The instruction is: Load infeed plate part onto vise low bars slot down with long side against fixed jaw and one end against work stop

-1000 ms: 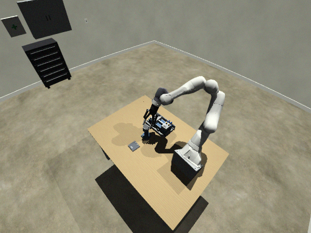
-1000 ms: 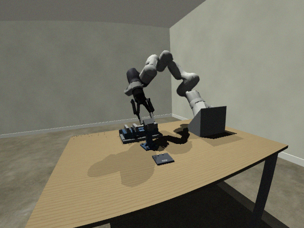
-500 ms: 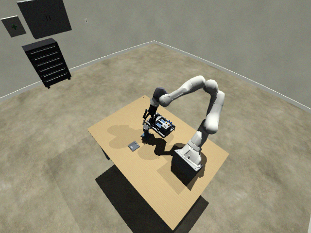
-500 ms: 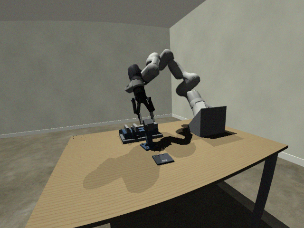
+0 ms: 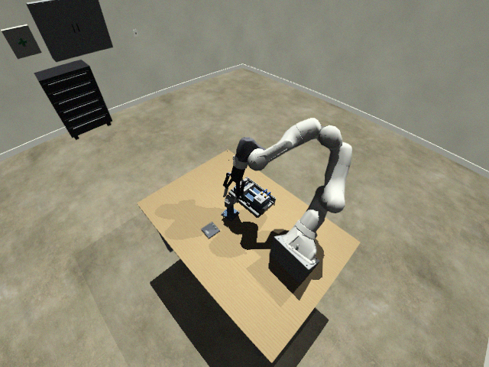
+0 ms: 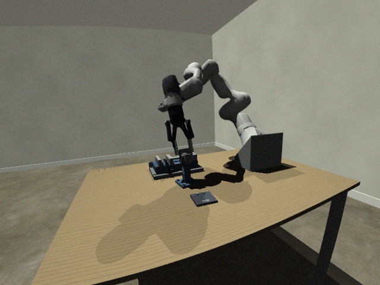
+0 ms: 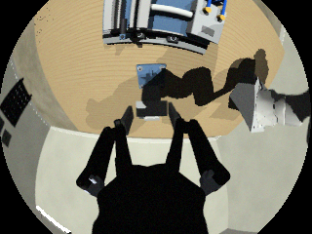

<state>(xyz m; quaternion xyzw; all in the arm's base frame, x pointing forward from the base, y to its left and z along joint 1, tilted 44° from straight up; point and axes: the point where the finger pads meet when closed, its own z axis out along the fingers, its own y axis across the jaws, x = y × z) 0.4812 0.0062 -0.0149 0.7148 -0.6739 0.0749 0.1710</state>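
The part is 30 mm below my hand.
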